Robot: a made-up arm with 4 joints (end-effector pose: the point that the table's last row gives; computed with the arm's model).
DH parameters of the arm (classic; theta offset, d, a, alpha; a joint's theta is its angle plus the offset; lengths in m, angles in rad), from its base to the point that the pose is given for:
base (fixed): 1.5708 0.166 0 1.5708
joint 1: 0 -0.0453 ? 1.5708
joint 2: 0 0.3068 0.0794 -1.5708
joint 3: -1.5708 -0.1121 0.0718 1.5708
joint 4: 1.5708 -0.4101 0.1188 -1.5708
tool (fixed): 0 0.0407 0 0
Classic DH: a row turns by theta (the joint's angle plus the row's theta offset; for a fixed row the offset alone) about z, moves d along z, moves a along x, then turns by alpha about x.
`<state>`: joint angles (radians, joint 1 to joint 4).
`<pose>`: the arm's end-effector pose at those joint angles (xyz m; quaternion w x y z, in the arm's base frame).
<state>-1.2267 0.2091 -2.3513 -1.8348</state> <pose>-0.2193 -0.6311 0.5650 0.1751 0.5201 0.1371 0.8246</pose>
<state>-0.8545 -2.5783 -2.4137 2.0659</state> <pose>0.2438 -0.5717 -0.0753 0.5890 -0.4446 0.3309 -0.5882</pose>
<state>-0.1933 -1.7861 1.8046 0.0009</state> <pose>-0.0609 -0.2411 0.3144 0.4346 0.4525 0.6549 0.4214</pose>
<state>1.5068 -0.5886 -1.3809 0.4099</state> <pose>-0.1555 0.6968 -0.0173 0.8766 0.0664 -0.4761 0.0237</pose>
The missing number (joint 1, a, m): -0.2685
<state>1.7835 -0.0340 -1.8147 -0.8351</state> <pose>-0.0425 0.7456 -0.0994 0.9206 -0.0127 0.3903 -0.0098</pose>
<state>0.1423 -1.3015 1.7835 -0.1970</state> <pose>-0.0870 -0.2567 0.2360 0.4086 0.6093 0.4857 0.4752</pose>
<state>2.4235 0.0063 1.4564 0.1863</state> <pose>-0.0473 0.0343 0.0039 0.3591 -0.9283 -0.0350 0.0895</pose>
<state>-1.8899 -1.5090 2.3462 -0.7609</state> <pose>0.0735 0.1553 0.4031 0.4418 0.2854 0.8066 -0.2697</pose>
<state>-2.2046 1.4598 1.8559 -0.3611</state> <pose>-0.0073 0.2516 0.3258 0.8293 -0.1803 -0.4561 0.2677</pose>
